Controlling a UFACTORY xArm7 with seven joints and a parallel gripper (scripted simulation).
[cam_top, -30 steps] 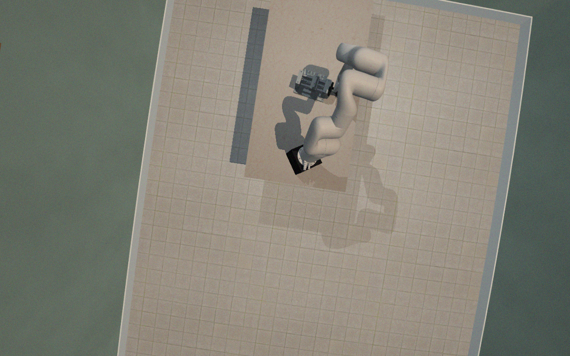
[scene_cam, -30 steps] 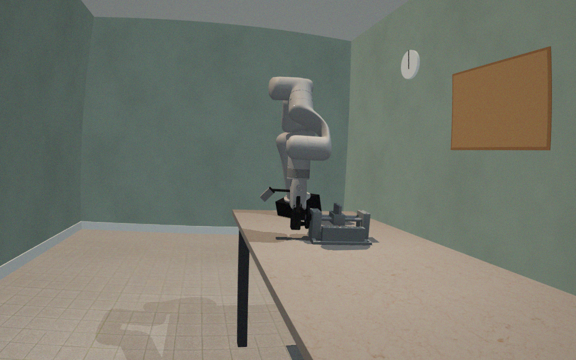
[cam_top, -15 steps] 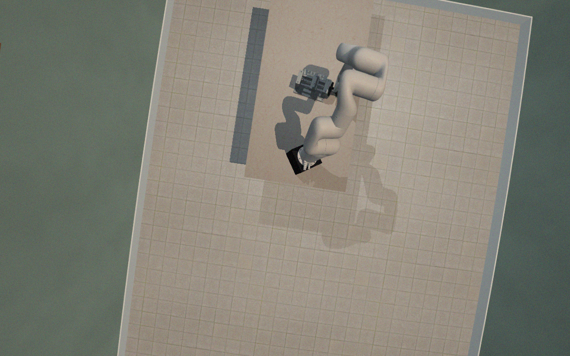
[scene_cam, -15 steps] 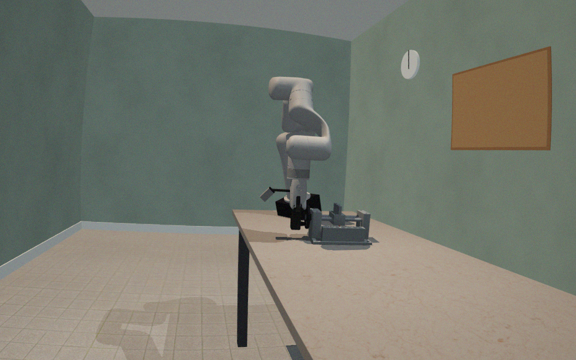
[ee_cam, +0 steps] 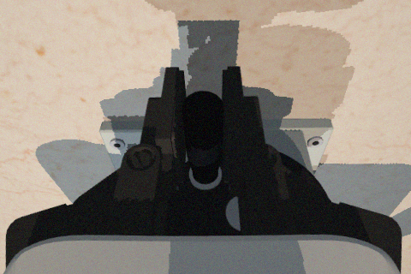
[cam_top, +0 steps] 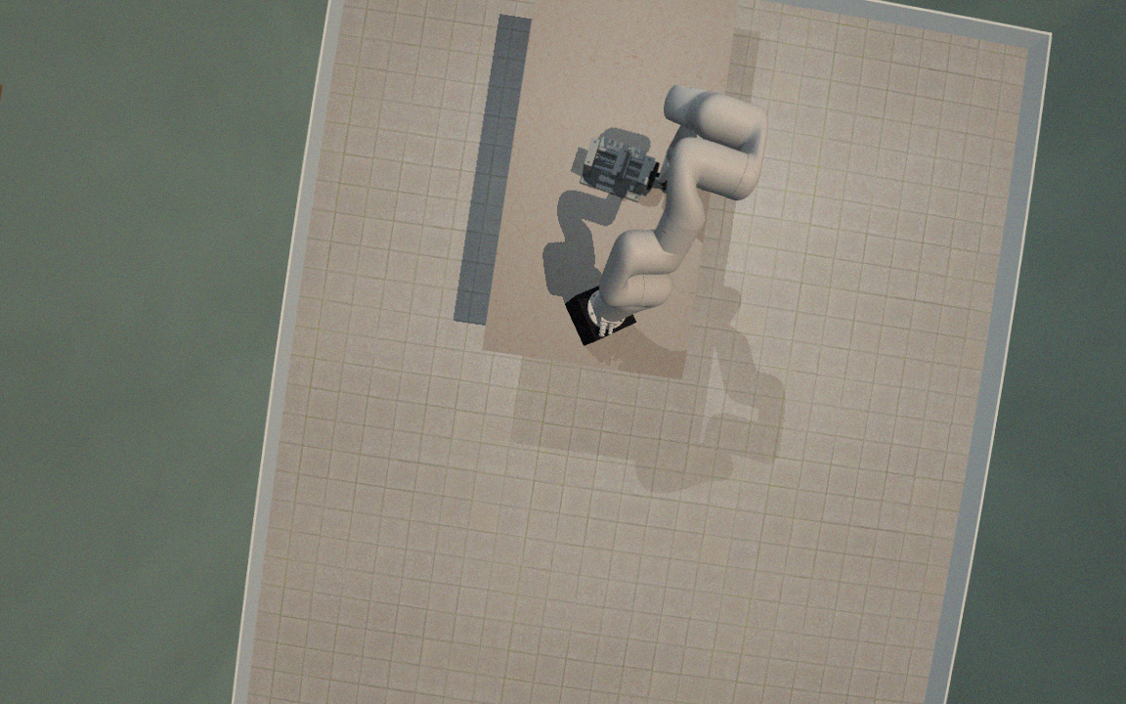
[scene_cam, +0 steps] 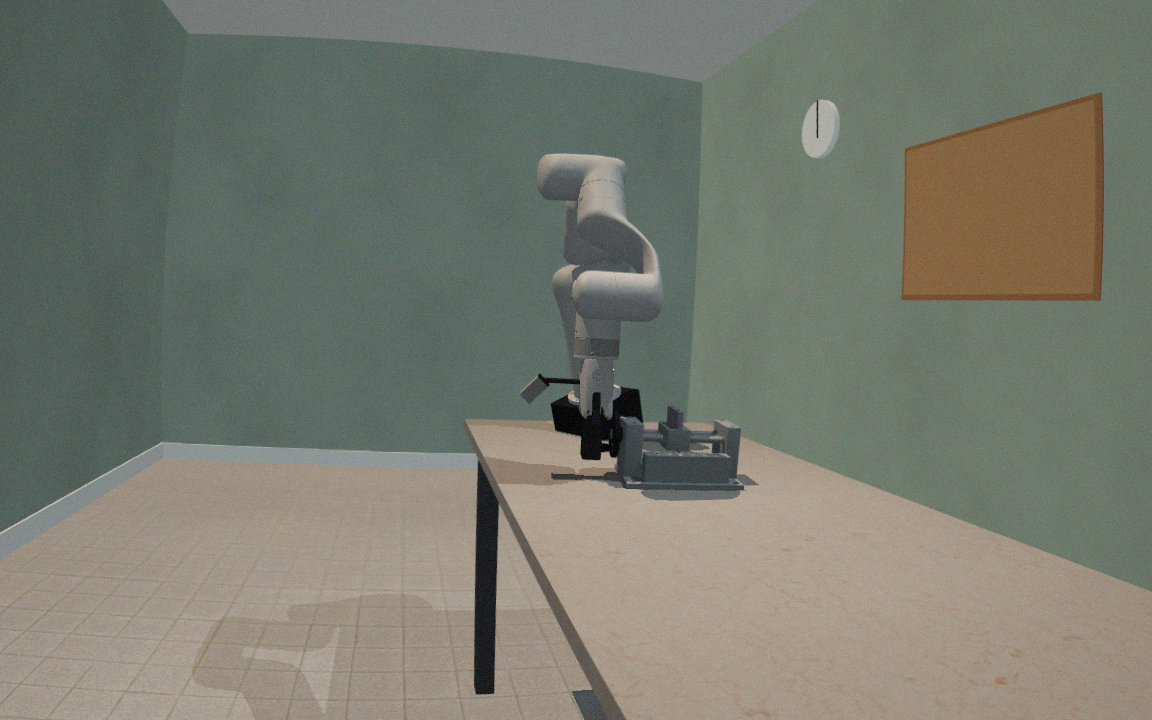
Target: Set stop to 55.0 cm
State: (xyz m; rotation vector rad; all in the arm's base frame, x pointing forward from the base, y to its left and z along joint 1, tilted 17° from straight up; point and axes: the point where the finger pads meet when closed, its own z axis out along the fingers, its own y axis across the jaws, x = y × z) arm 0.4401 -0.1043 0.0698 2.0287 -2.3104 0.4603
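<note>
Right now the black handwheel is 2 cm to the left of my hand. From my hand the other things lie so: crank handle (1 cm to the left); then stop block (2 cm ahead, 14 cm to the left, 3 cm above).
</note>
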